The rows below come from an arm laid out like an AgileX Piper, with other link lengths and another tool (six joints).
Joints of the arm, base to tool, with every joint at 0 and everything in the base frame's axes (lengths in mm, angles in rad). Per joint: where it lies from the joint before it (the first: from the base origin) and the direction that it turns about. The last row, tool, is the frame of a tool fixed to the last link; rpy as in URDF.
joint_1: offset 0 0 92.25 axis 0 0 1
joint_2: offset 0 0 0 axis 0 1 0
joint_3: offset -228.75 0 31.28 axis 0 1 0
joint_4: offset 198.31 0 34.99 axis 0.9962 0 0.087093
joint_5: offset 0 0 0 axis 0 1 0
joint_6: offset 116.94 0 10.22 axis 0.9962 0 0.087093
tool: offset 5.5 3 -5.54 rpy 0.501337 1.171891 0.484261
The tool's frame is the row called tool.
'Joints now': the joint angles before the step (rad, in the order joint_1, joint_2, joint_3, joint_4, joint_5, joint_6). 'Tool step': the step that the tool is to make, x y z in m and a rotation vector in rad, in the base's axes. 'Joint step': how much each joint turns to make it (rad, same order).
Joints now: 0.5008 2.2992 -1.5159 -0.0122 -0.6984 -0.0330
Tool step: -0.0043 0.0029 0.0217 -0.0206 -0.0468 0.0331
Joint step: 0.0021 -0.0533 -0.0001 -0.0510 0.0223 -0.0001
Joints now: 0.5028 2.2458 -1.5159 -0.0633 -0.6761 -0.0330
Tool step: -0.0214 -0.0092 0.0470 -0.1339 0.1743 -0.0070
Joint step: 0.0114 -0.2219 -0.0018 -0.0184 0.4423 -0.0004
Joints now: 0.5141 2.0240 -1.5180 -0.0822 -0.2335 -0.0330
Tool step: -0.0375 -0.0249 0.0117 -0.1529 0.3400 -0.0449
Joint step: 0.0002 -0.1727 0.0002 0.0481 0.5446 0.0003
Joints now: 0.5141 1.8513 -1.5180 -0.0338 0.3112 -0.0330
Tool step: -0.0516 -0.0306 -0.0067 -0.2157 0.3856 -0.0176
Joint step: 0.0001 -0.1050 0.0002 0.0053 0.5469 0.0000
